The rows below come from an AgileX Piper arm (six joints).
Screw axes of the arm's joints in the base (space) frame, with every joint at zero. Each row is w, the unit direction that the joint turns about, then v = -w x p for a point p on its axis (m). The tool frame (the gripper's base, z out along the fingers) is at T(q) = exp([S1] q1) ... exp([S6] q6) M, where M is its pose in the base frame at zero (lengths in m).
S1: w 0 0 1 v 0 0 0
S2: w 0 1 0 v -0.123 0 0
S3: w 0 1 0 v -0.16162 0 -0.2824
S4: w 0.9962 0 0.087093 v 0 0.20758 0
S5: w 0 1 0 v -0.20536 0 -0.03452
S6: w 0.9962 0 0.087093 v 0 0.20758 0
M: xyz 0.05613 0 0.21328 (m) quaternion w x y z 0.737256 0 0.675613 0
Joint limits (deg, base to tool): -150..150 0..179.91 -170..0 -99.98..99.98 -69.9..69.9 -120..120
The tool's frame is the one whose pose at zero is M.
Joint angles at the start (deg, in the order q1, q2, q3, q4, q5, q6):
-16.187, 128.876, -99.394, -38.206, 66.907, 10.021
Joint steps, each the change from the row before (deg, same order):
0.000, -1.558, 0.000, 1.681, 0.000, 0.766
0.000, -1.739, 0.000, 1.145, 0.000, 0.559
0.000, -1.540, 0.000, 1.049, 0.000, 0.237
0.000, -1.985, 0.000, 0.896, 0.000, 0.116
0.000, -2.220, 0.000, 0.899, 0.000, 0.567
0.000, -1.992, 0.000, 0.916, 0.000, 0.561
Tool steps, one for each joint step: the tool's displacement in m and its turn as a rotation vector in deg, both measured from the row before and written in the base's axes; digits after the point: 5 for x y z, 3 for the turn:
-0.00114, 0.00236, 0.01084, 0.973, -2.350, -1.309
-0.00156, 0.00186, 0.01266, 0.495, -2.269, -0.898
-0.00165, 0.00179, 0.01114, 0.504, -1.880, -0.566
-0.00255, 0.00187, 0.01464, 0.260, -2.204, -0.385
-0.00341, 0.00214, 0.01633, 0.215, -2.670, -0.739
-0.00352, 0.00220, 0.01444, 0.320, -2.452, -0.707

